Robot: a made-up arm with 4 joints. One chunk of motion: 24 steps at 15 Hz.
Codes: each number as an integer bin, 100 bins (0 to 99) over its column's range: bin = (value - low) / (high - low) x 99, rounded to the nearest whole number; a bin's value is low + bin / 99 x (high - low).
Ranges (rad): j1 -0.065..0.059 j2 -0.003..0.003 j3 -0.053..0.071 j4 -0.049..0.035
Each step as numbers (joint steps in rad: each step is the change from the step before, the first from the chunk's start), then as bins.
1 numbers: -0.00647 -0.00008 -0.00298 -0.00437
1 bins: 47 48 40 53
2 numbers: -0.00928 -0.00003 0.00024 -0.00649
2 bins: 44 49 43 50
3 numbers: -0.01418 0.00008 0.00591 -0.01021
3 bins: 41 51 47 46
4 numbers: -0.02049 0.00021 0.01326 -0.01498
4 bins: 36 53 53 40
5 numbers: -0.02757 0.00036 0.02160 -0.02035
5 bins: 30 55 60 34
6 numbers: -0.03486 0.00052 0.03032 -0.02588
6 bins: 24 58 67 27
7 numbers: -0.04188 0.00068 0.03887 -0.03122
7 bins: 18 61 73 21
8 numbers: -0.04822 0.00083 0.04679 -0.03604
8 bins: 13 63 80 15
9 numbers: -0.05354 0.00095 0.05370 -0.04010
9 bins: 9 65 85 10
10 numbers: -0.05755 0.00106 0.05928 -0.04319
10 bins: 6 67 90 7
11 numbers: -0.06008 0.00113 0.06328 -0.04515
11 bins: 4 68 93 5
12 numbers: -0.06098 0.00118 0.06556 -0.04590
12 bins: 3 69 95 4
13 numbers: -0.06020 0.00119 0.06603 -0.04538
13 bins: 4 69 95 4
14 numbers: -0.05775 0.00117 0.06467 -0.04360
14 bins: 6 69 94 6
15 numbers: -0.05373 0.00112 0.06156 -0.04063
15 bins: 9 68 91 10
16 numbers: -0.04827 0.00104 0.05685 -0.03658
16 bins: 13 67 88 15
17 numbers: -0.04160 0.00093 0.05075 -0.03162
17 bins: 19 65 83 20
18 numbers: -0.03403 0.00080 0.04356 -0.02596
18 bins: 25 63 77 27
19 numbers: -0.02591 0.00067 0.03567 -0.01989
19 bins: 31 61 71 34
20 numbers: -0.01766 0.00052 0.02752 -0.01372
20 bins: 38 58 64 42
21 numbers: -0.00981 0.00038 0.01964 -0.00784
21 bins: 44 56 58 49
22 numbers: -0.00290 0.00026 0.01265 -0.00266
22 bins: 50 54 52 55
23 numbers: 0.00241 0.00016 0.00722 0.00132
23 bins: 54 52 48 59
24 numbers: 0.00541 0.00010 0.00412 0.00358
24 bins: 56 51 46 62
